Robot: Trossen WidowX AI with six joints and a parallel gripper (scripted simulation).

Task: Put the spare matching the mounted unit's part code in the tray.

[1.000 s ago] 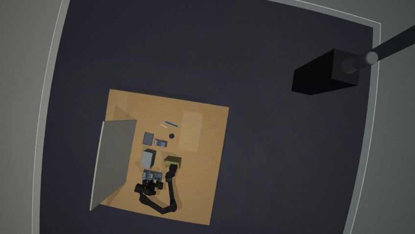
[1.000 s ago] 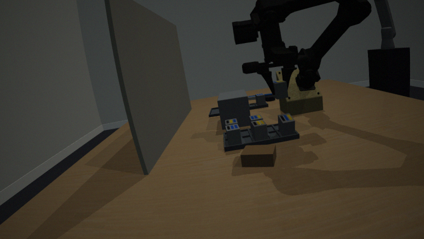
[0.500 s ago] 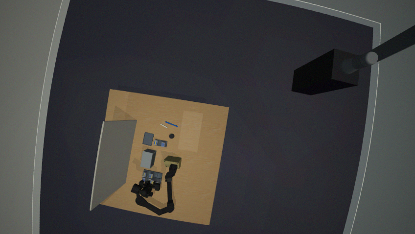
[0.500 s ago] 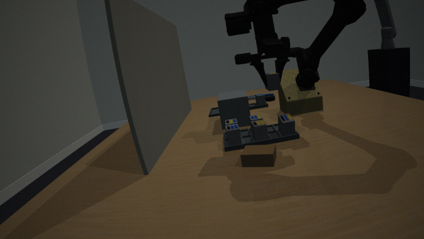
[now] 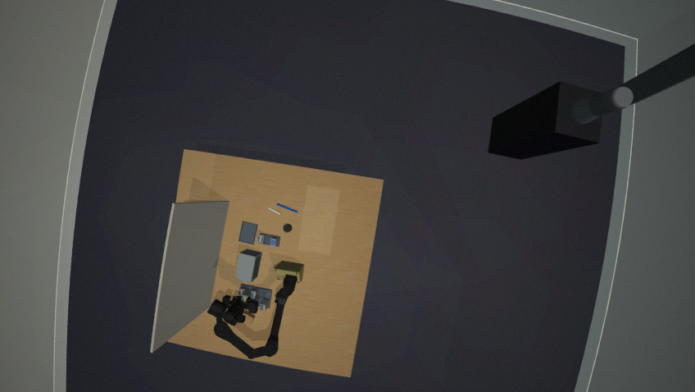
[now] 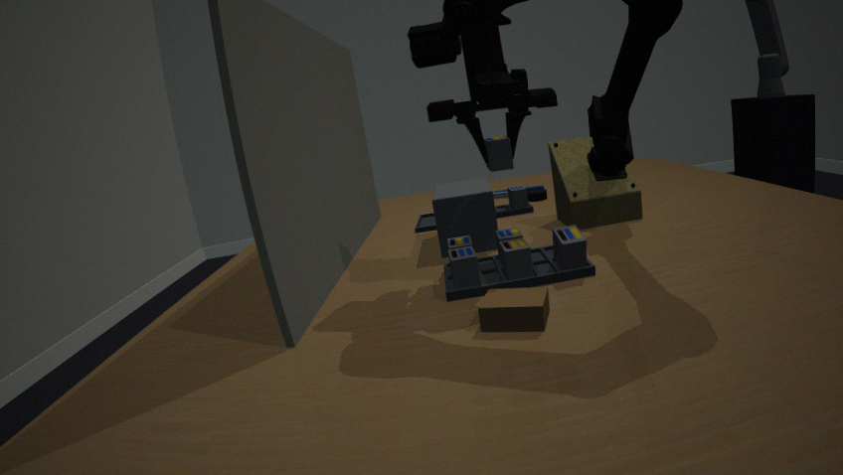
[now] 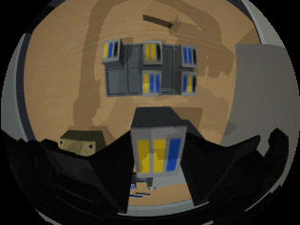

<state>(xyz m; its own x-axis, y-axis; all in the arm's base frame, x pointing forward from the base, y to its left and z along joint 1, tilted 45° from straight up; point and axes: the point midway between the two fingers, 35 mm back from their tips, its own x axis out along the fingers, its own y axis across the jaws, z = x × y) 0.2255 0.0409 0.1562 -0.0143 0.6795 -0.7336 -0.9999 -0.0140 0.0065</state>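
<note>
The tray lies 11 cm ahead of my gripper tip, 32 cm to the right of it and 15 cm below it. Round my gripper tip: tall grey panel 29 cm ahead, 15 cm to the right, 7 cm above; grey mounted unit 6 cm ahead, 13 cm to the right, 10 cm below; brown card 3 cm ahead, 21 cm to the left, 14 cm below.
</note>
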